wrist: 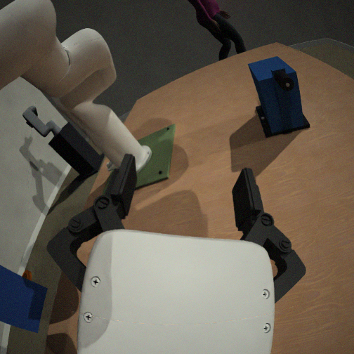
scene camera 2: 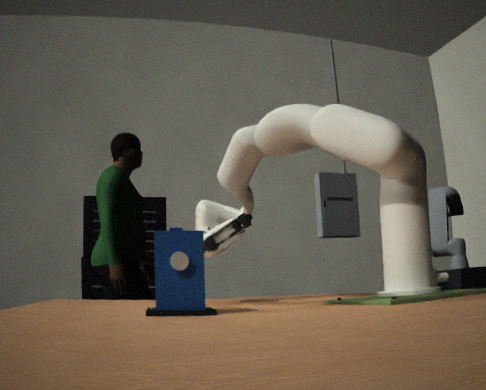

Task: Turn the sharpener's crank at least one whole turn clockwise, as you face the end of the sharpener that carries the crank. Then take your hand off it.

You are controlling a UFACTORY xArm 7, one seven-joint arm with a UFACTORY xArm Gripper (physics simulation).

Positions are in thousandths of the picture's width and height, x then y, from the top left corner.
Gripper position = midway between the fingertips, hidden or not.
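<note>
There's a blue sharpener (wrist: 775, 343) that you'd see here, and then there's the gripper (wrist: 530, 487), which scene camera 2 shows too (scene camera 2: 474, 591).
</note>
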